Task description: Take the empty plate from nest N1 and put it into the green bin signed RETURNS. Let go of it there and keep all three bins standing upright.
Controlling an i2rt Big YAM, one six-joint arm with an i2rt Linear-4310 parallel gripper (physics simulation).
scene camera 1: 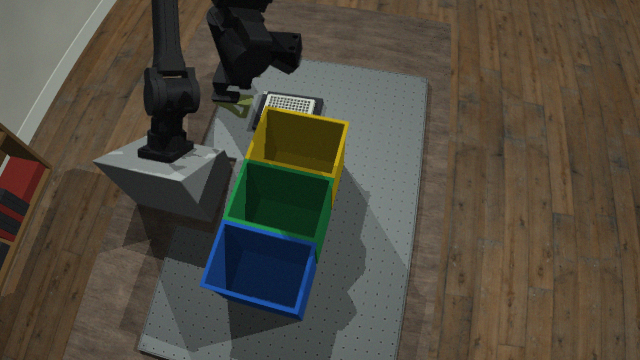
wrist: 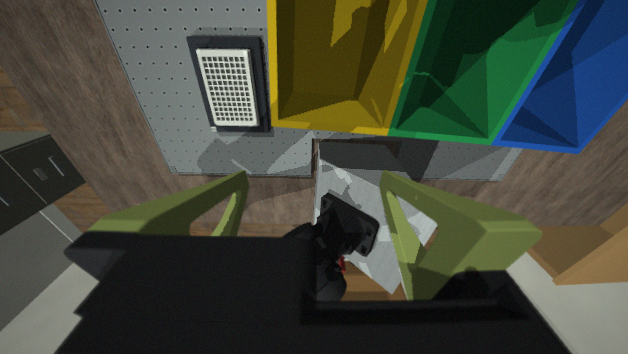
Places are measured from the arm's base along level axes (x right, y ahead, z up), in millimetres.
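Pixels of known places: gripper, fingertip midpoint: [scene camera 1: 249, 96] [wrist: 314, 177]; arm's base, origin of the base link: [scene camera 1: 166, 152] [wrist: 348, 221].
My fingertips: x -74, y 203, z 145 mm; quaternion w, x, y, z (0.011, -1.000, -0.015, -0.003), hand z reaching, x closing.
Note:
For each thing: its top centre in the pictures, then the offset to it from my fingertips. Level surfaces: height alone.
- white well plate, middle of its top: [wrist: 229, 91] [scene camera 1: 287, 109] dx -149, dy +13, dz -245 mm
- dark nest, middle of its top: [wrist: 231, 90] [scene camera 1: 287, 111] dx -149, dy +13, dz -256 mm
- green bin, middle of its top: [wrist: 483, 49] [scene camera 1: 278, 198] dx +153, dy +84, dz -91 mm
- yellow bin, middle of its top: [wrist: 343, 31] [scene camera 1: 297, 139] dx +23, dy +91, dz -91 mm
- blue bin, middle of its top: [scene camera 1: 257, 265] [wrist: 597, 69] dx +283, dy +78, dz -91 mm
- grey perforated board, its level: dz -271 mm
A white well plate [scene camera 1: 290, 104] [wrist: 229, 87] sits in a dark nest [scene camera 1: 320, 104] [wrist: 258, 85] beside the yellow bin; the yellow bin's rim hides part of it in the scene view. The green bin [scene camera 1: 287, 205] [wrist: 450, 107] stands upright between the yellow bin [scene camera 1: 305, 142] [wrist: 330, 107] and the blue bin [scene camera 1: 270, 272] [wrist: 565, 100], both also upright. No sign is readable. My gripper [scene camera 1: 242, 114] [wrist: 314, 177] is open and empty, its green fingers wide apart. It hangs above the board's edge, to the left of the plate in the scene view.
The bins stand in a touching row on the grey perforated board [scene camera 1: 385, 150] [wrist: 150, 65]. The arm's grey pedestal [scene camera 1: 170, 175] [wrist: 370, 187] stands close beside the row. A wooden shelf unit [scene camera 1: 37, 192] is at the left edge of the scene view.

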